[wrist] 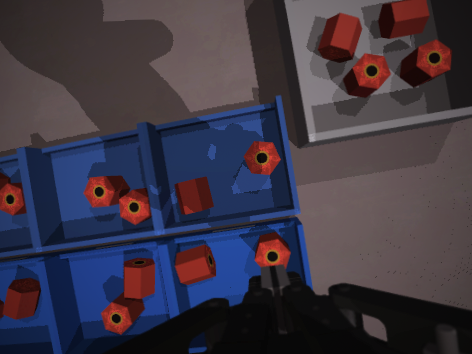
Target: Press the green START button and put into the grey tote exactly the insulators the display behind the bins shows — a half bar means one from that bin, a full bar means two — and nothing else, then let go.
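Places are measured from the arm's base along level axes (x right, y ahead, z up), in millimetres.
Pixels of known places: gripper, fingertip midpoint: [274, 282].
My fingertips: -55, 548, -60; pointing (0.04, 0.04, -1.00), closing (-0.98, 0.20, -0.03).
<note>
Ahead of a thing's pixels: the offset from my fingertips to its middle, as dx, dy, dz. "spot": to the spot under its first point.
The grey tote {-127, -134, -52} [390, 125] is partly in view at the upper right, with several red hexagonal insulators inside, two {-114, -106, -60} [371, 71] {-159, -99, -60} [434, 58] showing black-holed ends and two {-106, -140, -60} [340, 37] {-157, -139, -60} [404, 19] lying on their sides. My gripper [274, 282] is shut and empty, its tips overlapping in view the near edge of an insulator {-1, +0, -60} [272, 252] in the lower row's right bin {spot: +41, +28, -72} [235, 292]; whether they touch is unclear. Another insulator {+62, -9, -60} [195, 264] lies on its side there. The upper row's right bin {spot: -36, -56, -44} [295, 170] holds two insulators {-18, -73, -60} [262, 158] {+44, -63, -60} [194, 195]. The START button and display do not show.
The upper middle bin {+121, -96, -62} [75, 170] holds two insulators {+113, -91, -60} [99, 191] {+90, -70, -60} [134, 206]. The lower middle bin {+138, -1, -62} [85, 265] holds two more {+113, -13, -60} [139, 281] {+136, +10, -60} [116, 318]. Further left, insulators {+194, -112, -60} [10, 199] {+228, -27, -60} [22, 298] show in partly cut-off bins. Bin walls and dividers {spot: +69, -81, -45} [151, 185] stand between them.
</note>
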